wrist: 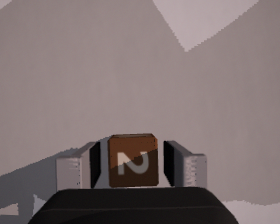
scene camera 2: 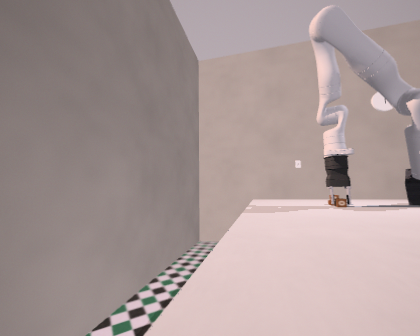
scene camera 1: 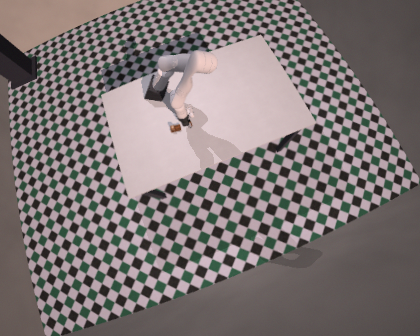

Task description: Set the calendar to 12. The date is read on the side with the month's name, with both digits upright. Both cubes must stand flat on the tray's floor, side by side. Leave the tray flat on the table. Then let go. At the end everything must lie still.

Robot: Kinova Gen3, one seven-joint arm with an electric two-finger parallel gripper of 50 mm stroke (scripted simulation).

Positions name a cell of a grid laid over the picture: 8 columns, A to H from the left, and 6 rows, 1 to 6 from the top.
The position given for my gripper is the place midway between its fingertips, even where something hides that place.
Note:
I see my gripper (scene camera 2: G4).
My gripper also shows in the wrist view (wrist: D5).

